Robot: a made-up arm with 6 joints. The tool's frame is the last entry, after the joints.
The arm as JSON. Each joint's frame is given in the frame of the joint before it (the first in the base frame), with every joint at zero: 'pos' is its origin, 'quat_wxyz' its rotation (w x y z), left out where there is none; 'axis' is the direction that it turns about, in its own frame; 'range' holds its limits. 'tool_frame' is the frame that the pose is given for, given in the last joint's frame.
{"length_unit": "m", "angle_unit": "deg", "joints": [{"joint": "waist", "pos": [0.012, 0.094, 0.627], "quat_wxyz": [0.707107, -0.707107, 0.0, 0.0], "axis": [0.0, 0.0, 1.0], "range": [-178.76, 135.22]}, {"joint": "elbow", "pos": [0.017, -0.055, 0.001], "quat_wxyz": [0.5, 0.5, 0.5, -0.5], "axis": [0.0, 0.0, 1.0], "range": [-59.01, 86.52]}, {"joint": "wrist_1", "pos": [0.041, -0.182, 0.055], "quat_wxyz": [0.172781, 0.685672, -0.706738, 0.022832], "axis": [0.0, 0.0, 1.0], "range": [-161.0, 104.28]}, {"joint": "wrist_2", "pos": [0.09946, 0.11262, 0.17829], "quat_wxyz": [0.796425, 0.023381, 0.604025, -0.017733], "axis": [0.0, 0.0, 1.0], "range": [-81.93, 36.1]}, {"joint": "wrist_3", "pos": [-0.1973, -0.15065, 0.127], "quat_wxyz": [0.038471, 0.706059, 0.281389, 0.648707], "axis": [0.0, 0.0, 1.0], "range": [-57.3, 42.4]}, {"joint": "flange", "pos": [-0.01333, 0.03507, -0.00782], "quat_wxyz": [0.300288, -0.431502, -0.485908, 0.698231], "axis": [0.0, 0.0, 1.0], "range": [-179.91, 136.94]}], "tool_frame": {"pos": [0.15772, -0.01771, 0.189], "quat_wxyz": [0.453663, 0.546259, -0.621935, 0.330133]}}
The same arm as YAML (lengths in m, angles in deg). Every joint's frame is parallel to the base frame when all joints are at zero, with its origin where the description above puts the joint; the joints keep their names.
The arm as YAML. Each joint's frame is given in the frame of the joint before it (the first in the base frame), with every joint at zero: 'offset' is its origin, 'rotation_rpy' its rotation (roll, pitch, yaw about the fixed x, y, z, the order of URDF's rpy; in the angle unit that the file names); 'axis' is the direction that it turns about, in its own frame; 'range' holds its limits. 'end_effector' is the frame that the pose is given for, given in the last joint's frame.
length_unit: m
angle_unit: deg
chain:
  - id: waist
    offset: [0.012, 0.094, 0.627]
    rotation_rpy: [0.0, 0.0, 0.0]
    axis: [0.0, 1.0, 0.0]
    range: [-178.76, 135.22]
  - id: elbow
    offset: [0.017, 0.001, 0.055]
    rotation_rpy: [0.0, 0.0, 0.0]
    axis: [0.0, 0.0, 1.0]
    range: [-59.01, 86.52]
  - id: wrist_1
    offset: [-0.182, -0.041, 0.055]
    rotation_rpy: [0.0, 0.0, 0.0]
    axis: [-0.269189, 0.212892, -0.939263]
    range: [-161.0, 104.28]
  - id: wrist_2
    offset: [-0.137, 0.148, -0.117]
    rotation_rpy: [0.0, 0.0, 0.0]
    axis: [-1.0, 0.0, 0.0]
    range: [-81.93, 36.1]
  - id: wrist_3
    offset: [-0.127, -0.107, -0.224]
    rotation_rpy: [0.0, 0.0, 0.0]
    axis: [0.155399, 0.111899, 0.981494]
    range: [-57.3, 42.4]
  - id: flange
    offset: [-0.004, -0.038, -0.003]
    rotation_rpy: [0.0, 0.0, 0.0]
    axis: [1.0, 0.0, 0.0]
    range: [-179.91, 136.94]
end_effector:
  offset: [0.189, -0.158, -0.015]
  rotation_rpy: [1.2, -21.72, -5.32]

